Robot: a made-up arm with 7 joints. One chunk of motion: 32 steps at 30 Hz.
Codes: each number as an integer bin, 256 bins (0 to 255) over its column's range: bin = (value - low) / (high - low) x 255, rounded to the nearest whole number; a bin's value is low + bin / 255 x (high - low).
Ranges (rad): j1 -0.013..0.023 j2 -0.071..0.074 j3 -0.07..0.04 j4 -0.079..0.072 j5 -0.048..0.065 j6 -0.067..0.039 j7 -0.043..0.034
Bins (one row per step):
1: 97 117 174 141 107 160 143
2: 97 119 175 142 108 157 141
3: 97 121 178 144 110 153 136
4: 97 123 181 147 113 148 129
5: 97 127 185 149 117 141 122
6: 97 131 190 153 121 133 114
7: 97 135 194 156 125 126 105
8: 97 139 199 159 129 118 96
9: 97 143 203 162 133 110 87
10: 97 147 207 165 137 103 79
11: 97 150 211 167 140 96 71
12: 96 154 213 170 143 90 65
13: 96 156 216 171 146 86 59
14: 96 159 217 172 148 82 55
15: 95 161 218 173 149 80 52
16: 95 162 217 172 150 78 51
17: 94 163 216 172 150 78 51
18: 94 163 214 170 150 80 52
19: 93 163 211 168 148 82 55
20: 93 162 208 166 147 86 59
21: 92 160 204 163 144 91 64
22: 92 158 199 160 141 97 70
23: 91 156 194 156 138 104 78
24: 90 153 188 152 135 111 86
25: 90 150 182 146 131 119 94
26: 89 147 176 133 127 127 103
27: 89 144 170 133 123 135 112
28: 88 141 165 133 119 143 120
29: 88 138 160 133 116 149 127
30: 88 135 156 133 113 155 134
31: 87 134 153 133 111 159 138
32: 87 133 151 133 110 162 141
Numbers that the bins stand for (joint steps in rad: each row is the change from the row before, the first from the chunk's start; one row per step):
1: 0.00069 -0.00447 0.00506 0.00449 -0.00058 -0.00049 0.00018
2: 0.00069 -0.00333 0.00549 0.00509 -0.00014 -0.00174 -0.00042
3: 0.00069 -0.00220 0.00678 0.00627 0.00075 -0.00340 -0.00193
4: 0.00069 -0.00106 0.00808 0.00805 0.00207 -0.00548 -0.00405
5: 0.00069 0.00122 0.00980 0.00923 0.00385 -0.00839 -0.00616
6: 0.00069 0.00349 0.01196 0.01160 0.00562 -0.01171 -0.00858
7: 0.00069 0.00576 0.01369 0.01338 0.00739 -0.01462 -0.01129
8: 0.00069 0.00804 0.01584 0.01515 0.00916 -0.01795 -0.01401
9: 0.00069 0.01031 0.01757 0.01693 0.01094 -0.02127 -0.01673
10: 0.00069 0.01259 0.01929 0.01871 0.01271 -0.02418 -0.01915
11: 0.00069 0.01429 0.02102 0.01989 0.01404 -0.02709 -0.02156
12: 0.00055 0.01657 0.02188 0.02167 0.01537 -0.02959 -0.02337
13: 0.00055 0.01771 0.02318 0.02226 0.01670 -0.03125 -0.02518
14: 0.00055 0.01941 0.02361 0.02285 0.01758 -0.03291 -0.02639
15: 0.00041 0.02055 0.02404 0.02344 0.01803 -0.03375 -0.02730
16: 0.00041 0.02112 0.02361 0.02285 0.01847 -0.03458 -0.02760
17: 0.00027 0.02169 0.02318 0.02285 0.01847 -0.03458 -0.02760
18: 0.00027 0.02169 0.02231 0.02167 0.01847 -0.03375 -0.02730
19: 0.00013 0.02169 0.02102 0.02048 0.01758 -0.03291 -0.02639
20: 0.00013 0.02112 0.01973 0.01930 0.01714 -0.03125 -0.02518
21: -0.00001 0.01998 0.01800 0.01752 0.01581 -0.02917 -0.02367
22: -0.00001 0.01884 0.01584 0.01575 0.01448 -0.02668 -0.02186
23: -0.00015 0.01771 0.01369 0.01338 0.01315 -0.02377 -0.01945
24: -0.00029 0.01600 0.01110 0.01101 0.01182 -0.02086 -0.01703
25: -0.00029 0.01429 0.00851 0.00745 0.01005 -0.01753 -0.01462
26: -0.00044 0.01259 0.00592 -0.00024 0.00828 -0.01421 -0.01190
27: -0.00044 0.01088 0.00333 -0.00024 0.00651 -0.01088 -0.00918
28: -0.00058 0.00918 0.00118 -0.00024 0.00473 -0.00756 -0.00676
29: -0.00058 0.00747 -0.00098 -0.00024 0.00340 -0.00506 -0.00465
30: -0.00058 0.00576 -0.00271 -0.00024 0.00207 -0.00257 -0.00254
31: -0.00072 0.00520 -0.00400 -0.00024 0.00119 -0.00091 -0.00133
32: -0.00072 0.00463 -0.00486 -0.00024 0.00075 0.00034 -0.00042

